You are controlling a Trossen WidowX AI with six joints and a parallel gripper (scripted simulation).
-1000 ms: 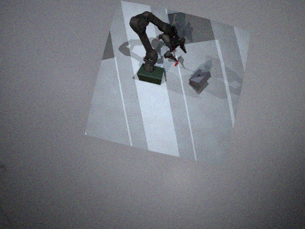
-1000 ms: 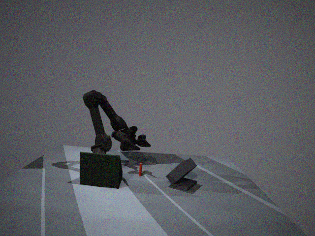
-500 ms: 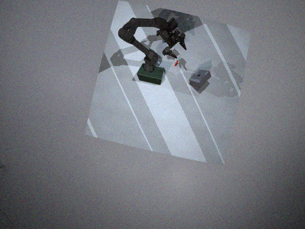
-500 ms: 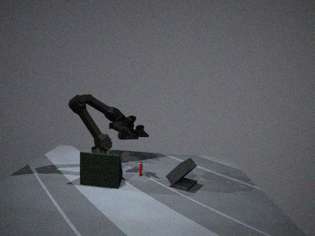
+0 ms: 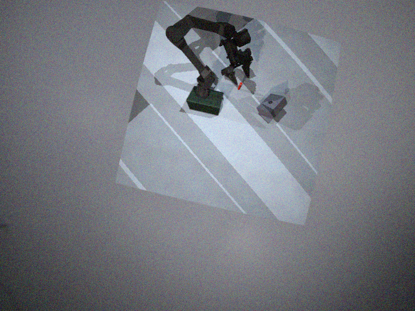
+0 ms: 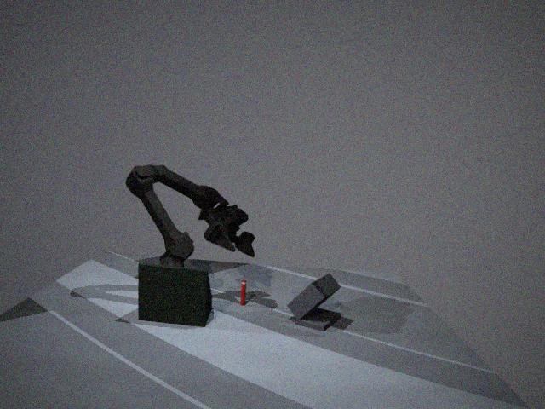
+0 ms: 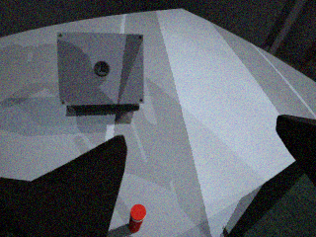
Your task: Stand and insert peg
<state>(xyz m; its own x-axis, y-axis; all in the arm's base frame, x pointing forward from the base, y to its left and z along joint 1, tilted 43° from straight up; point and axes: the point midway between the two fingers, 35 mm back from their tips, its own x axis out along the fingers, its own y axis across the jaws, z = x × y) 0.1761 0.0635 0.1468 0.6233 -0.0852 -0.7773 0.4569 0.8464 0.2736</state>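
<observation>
The red peg lies 120 mm below my gripper tip and 30 mm to the left of it. Round my gripper tip: grey sloped panel: 220 mm ahead, 100 mm below, 20 mm to the right; then dark base plate: 240 mm ahead, 170 mm below, 30 mm to the right.
</observation>
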